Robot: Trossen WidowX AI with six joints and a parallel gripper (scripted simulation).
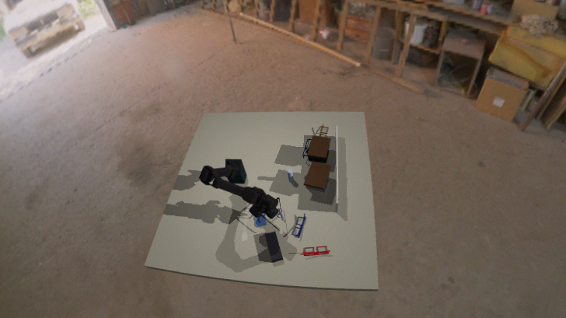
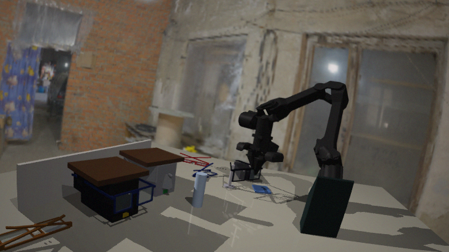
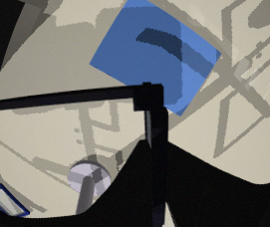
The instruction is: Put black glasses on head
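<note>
Now: the blue cloth 3 cm behind my gripper tip, 2 cm to the right of it and 6 cm below it. Also, from my gripper tip: black case 8 cm ahead, 18 cm to the right, 4 cm below; then pale blue cylinder 10 cm ahead, 27 cm to the left, 1 cm below; then stand 8 cm ahead, 3 cm to the left, 4 cm below.
</note>
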